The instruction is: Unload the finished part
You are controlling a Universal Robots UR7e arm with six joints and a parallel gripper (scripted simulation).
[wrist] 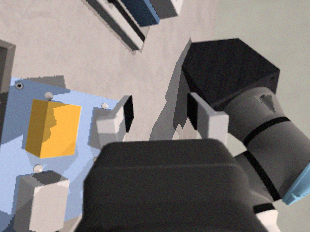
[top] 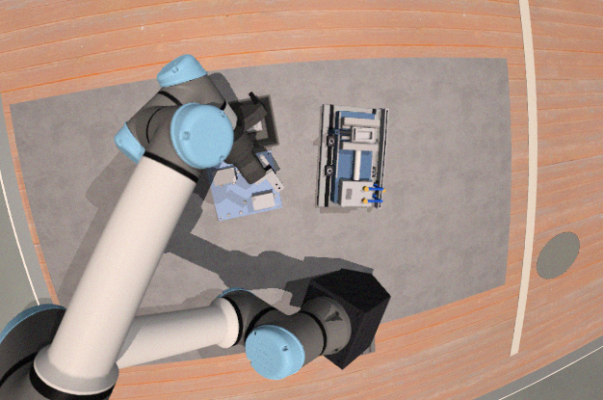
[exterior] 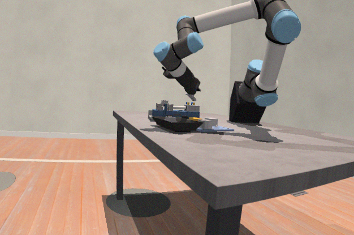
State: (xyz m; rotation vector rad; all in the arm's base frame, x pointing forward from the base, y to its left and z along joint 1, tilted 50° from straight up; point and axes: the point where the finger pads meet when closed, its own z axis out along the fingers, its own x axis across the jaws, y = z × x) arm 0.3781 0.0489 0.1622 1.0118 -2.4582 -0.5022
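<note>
Right now the orange block is 40 mm to the left of my hand and 130 mm below it. Also, from my hand: blue fixture plate: 50 mm behind, 70 mm to the left, 160 mm below.
</note>
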